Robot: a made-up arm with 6 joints. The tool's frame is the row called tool. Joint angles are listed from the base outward.
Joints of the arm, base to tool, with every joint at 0 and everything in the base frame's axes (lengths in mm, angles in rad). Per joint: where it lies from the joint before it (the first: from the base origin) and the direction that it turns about. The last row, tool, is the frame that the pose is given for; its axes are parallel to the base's.
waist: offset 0 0 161.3 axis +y
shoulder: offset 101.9 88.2 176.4 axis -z
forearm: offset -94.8 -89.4 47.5 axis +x
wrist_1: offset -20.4 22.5 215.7 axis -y
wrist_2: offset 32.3 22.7 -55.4 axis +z
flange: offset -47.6 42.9 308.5 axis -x
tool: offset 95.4 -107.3 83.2
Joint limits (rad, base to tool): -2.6..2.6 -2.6..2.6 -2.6..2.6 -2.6..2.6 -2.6..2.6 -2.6..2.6
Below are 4 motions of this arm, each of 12 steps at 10 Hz.
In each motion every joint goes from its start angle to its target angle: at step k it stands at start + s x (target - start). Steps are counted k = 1, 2, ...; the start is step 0. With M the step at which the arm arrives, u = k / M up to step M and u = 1 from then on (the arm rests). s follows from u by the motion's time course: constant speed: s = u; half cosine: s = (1 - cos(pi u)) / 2; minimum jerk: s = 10 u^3 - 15 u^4 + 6 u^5.
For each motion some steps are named. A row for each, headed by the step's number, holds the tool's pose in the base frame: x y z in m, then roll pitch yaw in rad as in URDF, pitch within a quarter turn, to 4 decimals.
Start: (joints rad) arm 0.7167 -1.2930 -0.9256 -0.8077 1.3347 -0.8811
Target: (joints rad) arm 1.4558 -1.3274 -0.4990 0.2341 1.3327 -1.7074
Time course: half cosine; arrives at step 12
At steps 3, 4, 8, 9, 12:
3: 0.2360 0.2459 0.4461 1.8338 0.2328 2.8066
4: 0.2676 0.2278 0.4509 1.8423 0.0996 2.7866
8: 0.4327 0.1135 0.3811 1.9740 -0.5411 2.6212
9: 0.4603 0.0866 0.3474 2.0322 -0.6687 2.5579
12: 0.4901 0.0484 0.2910 2.1511 -0.8407 2.4318

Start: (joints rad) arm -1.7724 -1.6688 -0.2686 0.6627 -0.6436 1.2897
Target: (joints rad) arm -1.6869 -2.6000 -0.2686 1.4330 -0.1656 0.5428
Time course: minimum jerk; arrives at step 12
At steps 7, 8, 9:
7: -0.6811 -0.2991 0.3872 -1.8714 0.3163 2.7790
8: -0.6529 -0.2679 0.4763 -1.5660 0.3376 2.9304
9: -0.6284 -0.2315 0.5385 -1.3311 0.3233 3.0492

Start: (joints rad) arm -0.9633 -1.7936 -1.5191 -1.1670 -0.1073 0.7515
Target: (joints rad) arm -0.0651 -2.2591 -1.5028 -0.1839 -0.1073 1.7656
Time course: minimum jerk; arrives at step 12
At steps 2, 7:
2: -0.2442 0.2995 0.1243 -3.0687 -0.7215 0.9827
7: -0.3451 0.0115 0.1400 2.9750 -0.0716 1.5963

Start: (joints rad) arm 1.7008 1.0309 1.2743 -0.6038 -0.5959 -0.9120
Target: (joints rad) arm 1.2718 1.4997 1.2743 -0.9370 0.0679 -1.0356
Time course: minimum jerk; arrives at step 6
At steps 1, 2, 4, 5, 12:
1: 0.3135 -0.1731 0.4158 -0.2192 0.5568 -2.5946
2: 0.2885 -0.1480 0.4354 -0.0834 0.6991 -2.4962
4: 0.2091 -0.0651 0.4709 0.7342 1.0121 -1.7935
5: 0.1885 -0.0409 0.4743 1.0798 1.0087 -1.4805
12: 0.1846 -0.0360 0.4747 1.1479 1.0009 -1.4189

